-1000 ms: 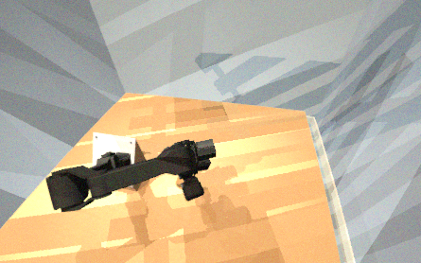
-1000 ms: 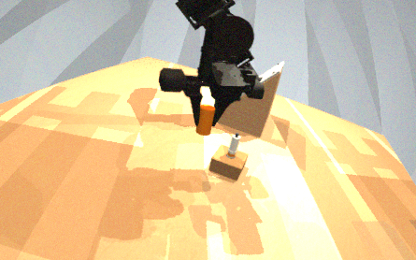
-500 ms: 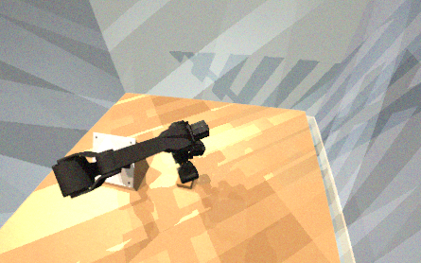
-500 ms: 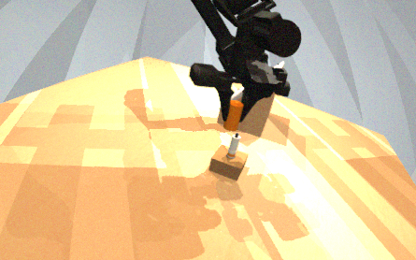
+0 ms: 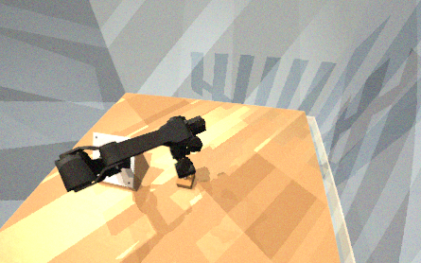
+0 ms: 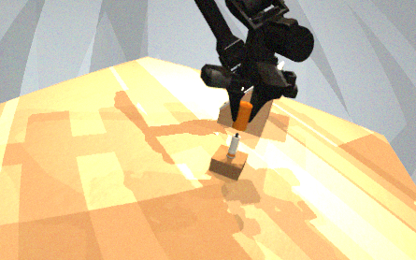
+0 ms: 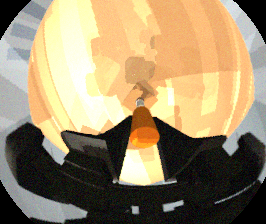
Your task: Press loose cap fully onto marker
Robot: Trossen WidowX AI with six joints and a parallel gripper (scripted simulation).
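The wooden holder block lies 10 cm below my gripper tip. Round my gripper tip: orange cap: 1 cm above.
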